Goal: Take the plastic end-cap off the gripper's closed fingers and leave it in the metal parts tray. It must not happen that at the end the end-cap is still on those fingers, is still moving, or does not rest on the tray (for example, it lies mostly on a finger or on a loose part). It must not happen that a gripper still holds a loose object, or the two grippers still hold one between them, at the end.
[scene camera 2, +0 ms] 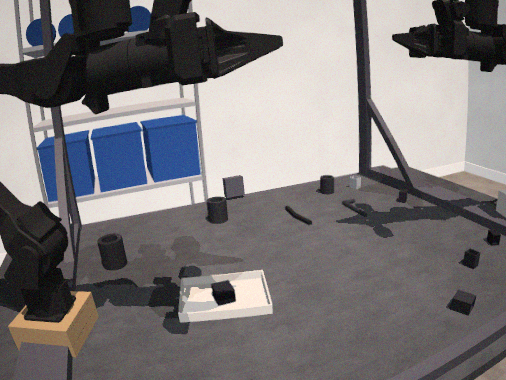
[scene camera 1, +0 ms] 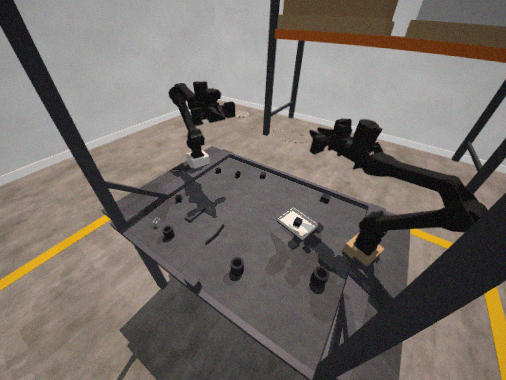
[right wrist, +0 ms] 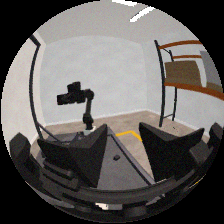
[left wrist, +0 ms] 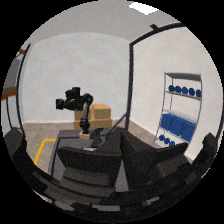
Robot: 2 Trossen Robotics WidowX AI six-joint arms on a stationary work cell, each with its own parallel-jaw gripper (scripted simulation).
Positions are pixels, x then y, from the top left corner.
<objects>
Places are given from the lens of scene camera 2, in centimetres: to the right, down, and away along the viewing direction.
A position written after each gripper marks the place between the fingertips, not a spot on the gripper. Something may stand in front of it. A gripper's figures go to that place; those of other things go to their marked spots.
left gripper (scene camera 2: pixel 392 37): 25, -27, 61
right gripper (scene camera 2: pixel 281 42): 3, -15, 38
</objects>
